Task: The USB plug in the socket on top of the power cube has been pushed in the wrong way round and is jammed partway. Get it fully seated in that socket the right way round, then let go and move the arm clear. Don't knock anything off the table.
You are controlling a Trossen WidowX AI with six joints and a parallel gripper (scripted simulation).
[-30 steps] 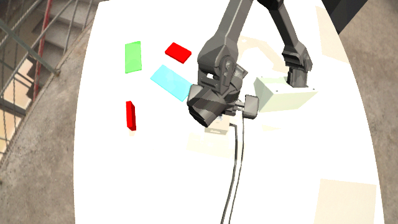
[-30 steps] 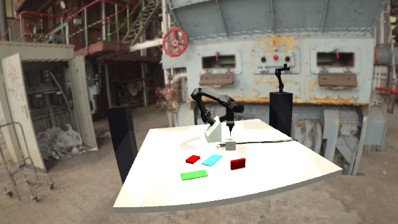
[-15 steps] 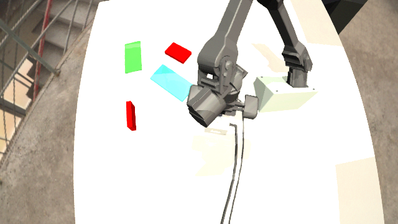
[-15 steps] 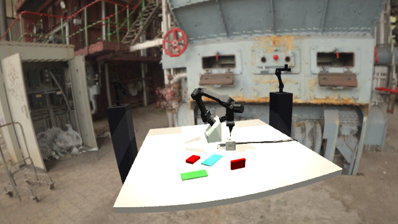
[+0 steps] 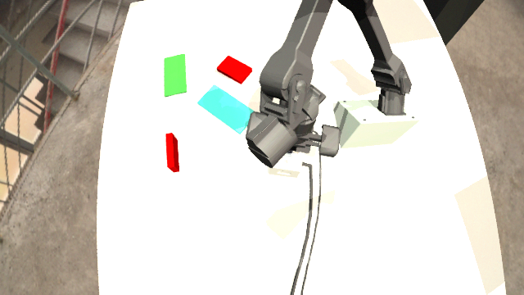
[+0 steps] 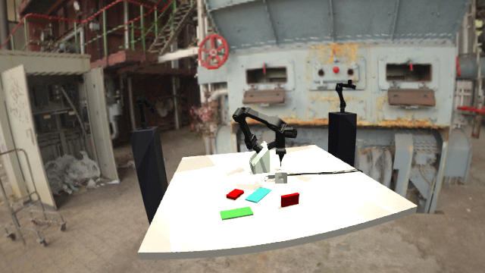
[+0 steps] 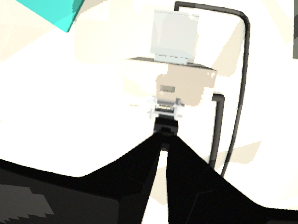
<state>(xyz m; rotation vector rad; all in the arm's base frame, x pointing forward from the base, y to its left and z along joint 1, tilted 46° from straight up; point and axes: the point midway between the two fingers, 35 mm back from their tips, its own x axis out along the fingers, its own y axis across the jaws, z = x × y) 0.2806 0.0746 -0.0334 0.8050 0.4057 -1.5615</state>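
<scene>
Now: the dark USB plug 2 cm below my gripper tip. Round my gripper tip: green flat block 32 cm ahead, 31 cm to the right, 13 cm below; cyan plate 15 cm ahead, 17 cm to the right, 13 cm below.
</scene>
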